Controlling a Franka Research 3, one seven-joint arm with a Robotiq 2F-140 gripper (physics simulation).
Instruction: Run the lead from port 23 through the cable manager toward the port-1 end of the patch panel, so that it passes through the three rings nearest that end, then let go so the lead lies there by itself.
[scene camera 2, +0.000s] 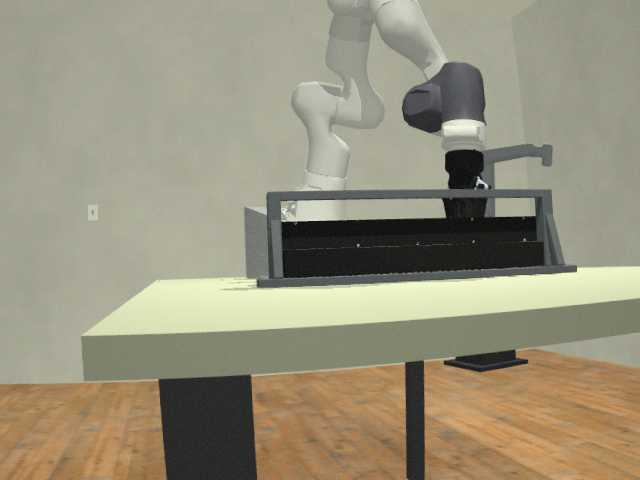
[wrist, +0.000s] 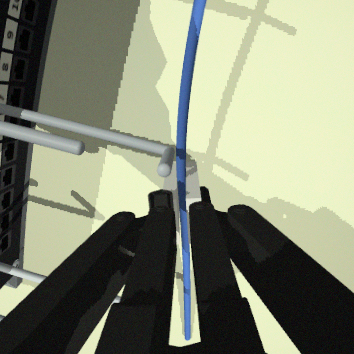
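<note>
The blue lead (wrist: 185, 110) runs from the top of the wrist view down between the fingers, and its free end shows below them. My gripper (wrist: 182, 178) (scene camera 2: 465, 207) is shut on the lead, a little short of its free end; its tips are hidden behind the panel in the scene view. A grey ring (wrist: 100, 131) of the cable manager reaches out from the panel; the lead passes just outside its bent tip. Part of another ring (wrist: 22, 272) shows at lower left. The patch panel (wrist: 30, 75) (scene camera 2: 413, 258) has port numbers falling toward the bottom of the wrist view.
The grey frame (scene camera 2: 408, 194) around the panel has a top bar in front of the gripper and side posts. It stands on the pale table (scene camera 2: 310, 310). A grey box (scene camera 2: 255, 242) stands behind its left end, and a grey arm-like stand (scene camera 2: 516, 151) rises behind the gripper.
</note>
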